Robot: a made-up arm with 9 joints.
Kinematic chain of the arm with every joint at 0, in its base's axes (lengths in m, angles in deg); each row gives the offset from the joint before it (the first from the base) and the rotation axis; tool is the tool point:
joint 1: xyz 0 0 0.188 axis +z
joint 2: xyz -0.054 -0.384 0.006 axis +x
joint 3: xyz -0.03 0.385 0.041 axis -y
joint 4: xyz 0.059 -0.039 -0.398 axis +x
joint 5: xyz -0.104 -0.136 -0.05 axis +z
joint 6: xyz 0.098 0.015 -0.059 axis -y
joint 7: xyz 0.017 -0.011 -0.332 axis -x
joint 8: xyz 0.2 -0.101 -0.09 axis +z
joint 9: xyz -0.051 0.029 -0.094 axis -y
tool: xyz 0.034 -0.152 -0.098
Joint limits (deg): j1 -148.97..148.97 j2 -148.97..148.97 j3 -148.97..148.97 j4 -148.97..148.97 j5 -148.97..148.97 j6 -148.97..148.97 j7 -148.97..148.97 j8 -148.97..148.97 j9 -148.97..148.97
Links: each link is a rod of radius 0.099 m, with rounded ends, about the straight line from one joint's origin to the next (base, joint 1, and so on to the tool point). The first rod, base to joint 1, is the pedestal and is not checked.
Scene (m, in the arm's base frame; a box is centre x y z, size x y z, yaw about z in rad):
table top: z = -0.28
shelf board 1: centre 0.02 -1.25 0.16 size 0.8 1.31 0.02 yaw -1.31
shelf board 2: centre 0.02 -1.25 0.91 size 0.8 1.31 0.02 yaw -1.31
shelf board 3: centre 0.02 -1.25 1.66 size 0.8 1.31 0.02 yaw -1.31
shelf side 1: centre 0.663 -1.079 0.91 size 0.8 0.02 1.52 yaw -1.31
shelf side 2: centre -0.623 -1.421 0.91 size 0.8 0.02 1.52 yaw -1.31
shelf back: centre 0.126 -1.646 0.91 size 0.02 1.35 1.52 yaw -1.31
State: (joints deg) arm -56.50 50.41 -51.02 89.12 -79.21 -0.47 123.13 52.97 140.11
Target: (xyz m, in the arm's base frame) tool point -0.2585 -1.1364 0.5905
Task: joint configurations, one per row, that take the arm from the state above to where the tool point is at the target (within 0.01 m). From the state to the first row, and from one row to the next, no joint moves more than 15 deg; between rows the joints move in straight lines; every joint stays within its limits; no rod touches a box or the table.
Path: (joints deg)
1: -51.21 60.90 -54.07 97.67 -85.13 -13.71 117.72 54.94 137.98
2: -45.92 71.39 -57.12 106.22 -91.05 -26.94 112.32 56.91 135.86
3: -40.63 81.88 -60.17 114.77 -96.97 -40.18 106.91 58.88 133.73
4: -35.34 92.37 -63.22 123.32 -102.89 -53.41 101.50 60.85 131.61
5: -30.05 102.87 -66.28 131.87 -108.81 -66.65 96.10 62.82 129.48
6: -24.76 113.36 -69.33 140.42 -114.73 -79.88 90.69 64.79 127.36
7: -19.47 123.85 -72.38 148.97 -120.65 -93.12 85.29 66.76 125.23
8: -12.63 129.18 -73.27 148.97 -117.57 -78.34 88.69 64.16 126.96
9: -5.79 134.50 -74.16 148.97 -114.50 -63.56 92.08 61.56 128.70
10: 1.05 139.83 -75.05 148.97 -111.42 -48.78 95.48 58.96 130.43

